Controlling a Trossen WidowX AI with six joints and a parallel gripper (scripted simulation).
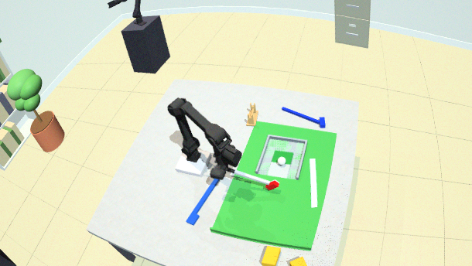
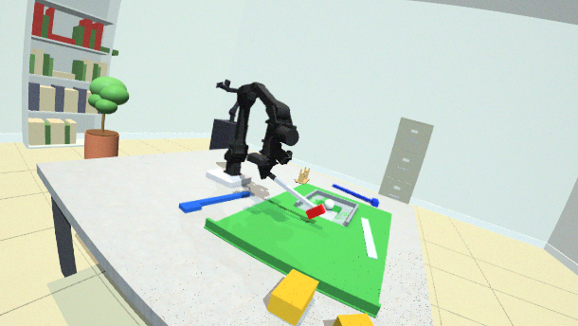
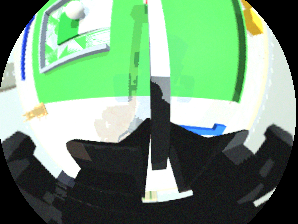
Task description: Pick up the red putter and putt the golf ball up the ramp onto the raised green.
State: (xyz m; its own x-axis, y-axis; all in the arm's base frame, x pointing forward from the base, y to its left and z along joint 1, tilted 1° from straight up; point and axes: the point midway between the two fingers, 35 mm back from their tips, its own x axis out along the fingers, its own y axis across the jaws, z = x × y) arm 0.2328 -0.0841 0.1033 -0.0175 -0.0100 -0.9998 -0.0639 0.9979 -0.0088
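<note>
My gripper tip is 120 mm short of the red putter, 10 mm to the right of it and 10 mm above it. Round my gripper tip: white golf ball: 220 mm ahead, 180 mm to the left, 60 mm below; white strip: 410 mm ahead, 110 mm to the left, 90 mm below; green mat: 250 mm ahead, 90 mm to the left, 90 mm below.
</note>
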